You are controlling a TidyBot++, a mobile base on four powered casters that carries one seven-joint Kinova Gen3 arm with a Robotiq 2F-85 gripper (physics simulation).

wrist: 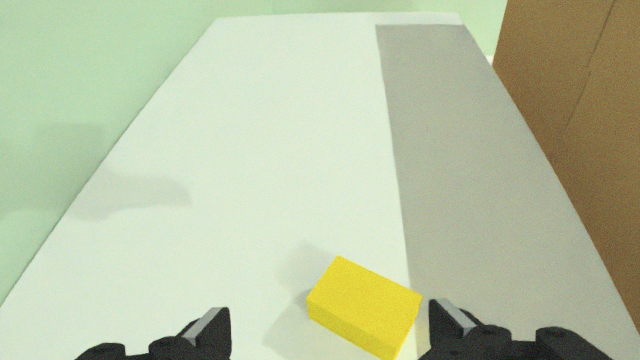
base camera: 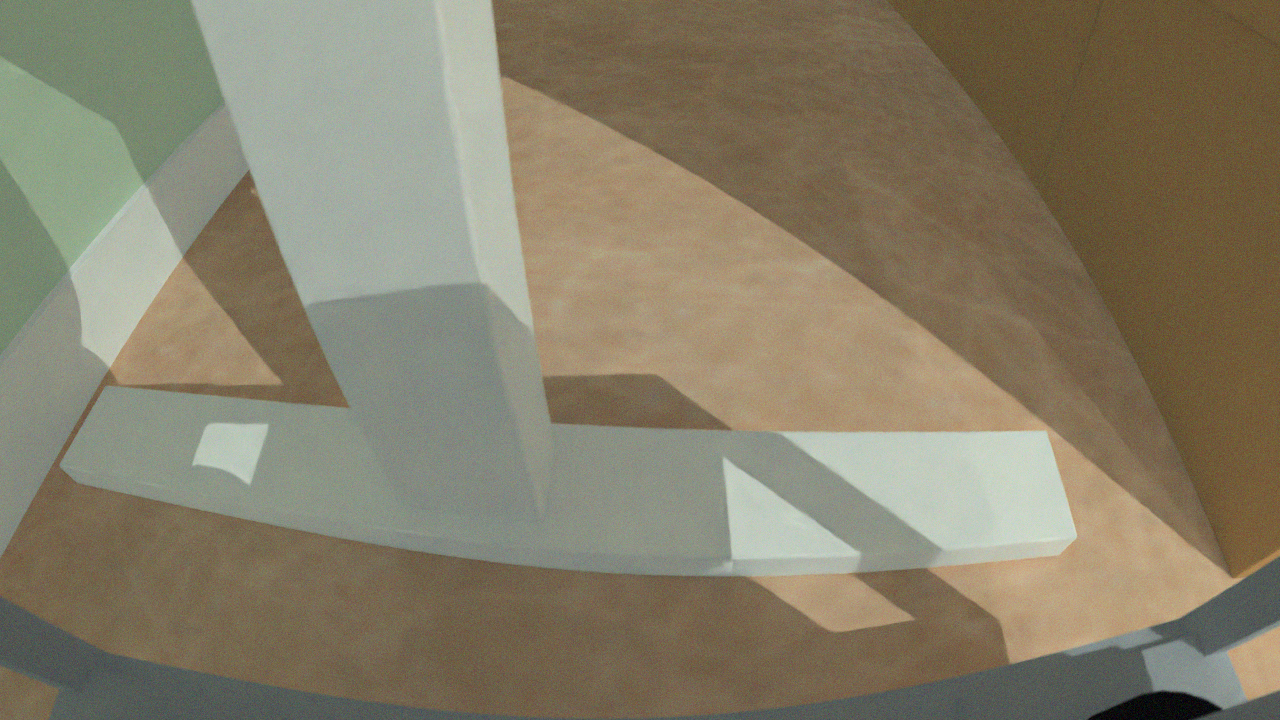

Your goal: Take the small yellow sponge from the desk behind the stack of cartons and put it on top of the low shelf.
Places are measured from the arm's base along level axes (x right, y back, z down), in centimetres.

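Pixels of known places: gripper, fingertip midpoint: (wrist: 329, 326).
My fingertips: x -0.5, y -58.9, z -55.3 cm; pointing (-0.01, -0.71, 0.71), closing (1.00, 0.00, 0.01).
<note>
Behind a point stands the place of what it marks.
The yellow sponge (wrist: 362, 305) {x 2.4, y -69.3, z -36.9 cm} lies on the white desk top (wrist: 280, 125) {x -8.8, y -107.4, z -32.4 cm} in the wrist view, low and right of the middle, turned at an angle. My gripper (wrist: 329, 326) {x -0.5, y -58.9, z -55.3 cm} is open, its two fingertips at the lower edge of the wrist view; the sponge shows between them, nearer the right fingertip, and is not gripped. How high the fingers stand over the desk is hard to tell. The desk's white leg and foot (base camera: 850, 501) show in the base camera view. Brown cartons (base camera: 1190, 223) {x 42.3, y -41.5, z 27.0 cm} (wrist: 575, 100) {x 47.4, y -108.7, z -34.6 cm} stand along the right side. The low shelf does not show in either view.
A green wall (base camera: 53, 179) {x -48.0, y -48.5, z 23.8 cm} (wrist: 75, 75) {x -43.5, y -108.0, z -45.5 cm} runs along the left, with a pale skirting board (base camera: 143, 241) {x -46.4, y -52.8, z 34.4 cm} at its base. The desk foot lies across the tan floor (base camera: 671, 268) {x 2.9, y -49.2, z 39.6 cm} in front of the base. The cartons rise above desk height close to the desk's right edge.
</note>
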